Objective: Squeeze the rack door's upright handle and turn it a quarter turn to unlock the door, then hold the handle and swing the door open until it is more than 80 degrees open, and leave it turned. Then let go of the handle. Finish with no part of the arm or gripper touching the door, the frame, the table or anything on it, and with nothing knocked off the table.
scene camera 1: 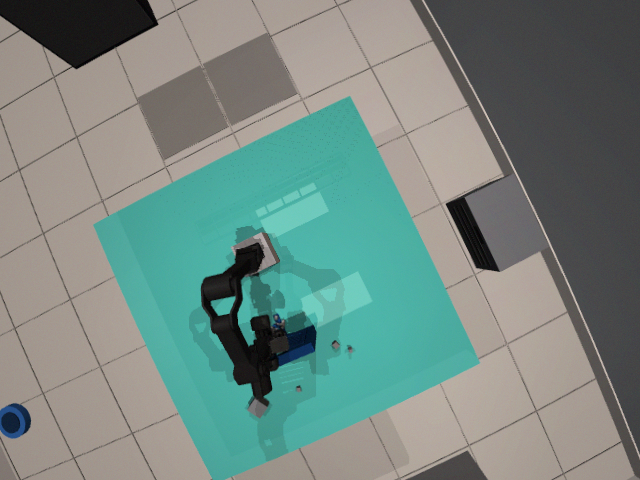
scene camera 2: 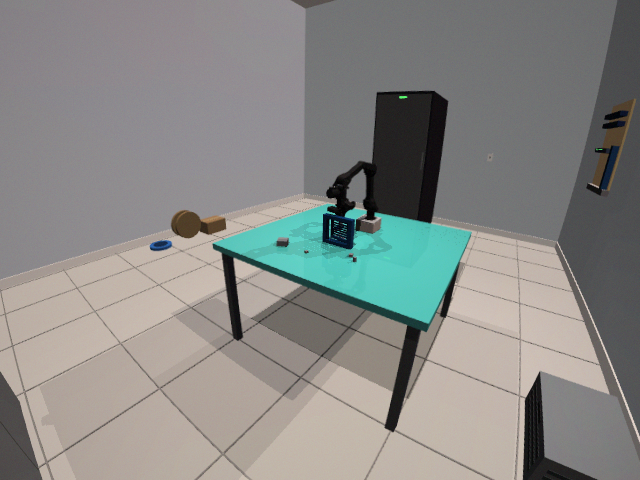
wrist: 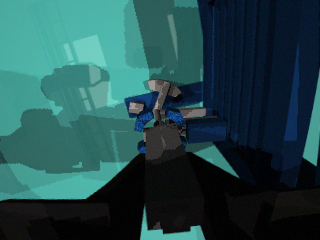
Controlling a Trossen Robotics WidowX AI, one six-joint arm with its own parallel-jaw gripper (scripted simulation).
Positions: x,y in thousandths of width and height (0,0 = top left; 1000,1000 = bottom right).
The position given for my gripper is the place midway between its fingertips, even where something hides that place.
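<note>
Slatted door (wrist: 792,465) visible. My gripper (scene camera 1: 423,695), also in the wrist view (wrist: 514,665).
</note>
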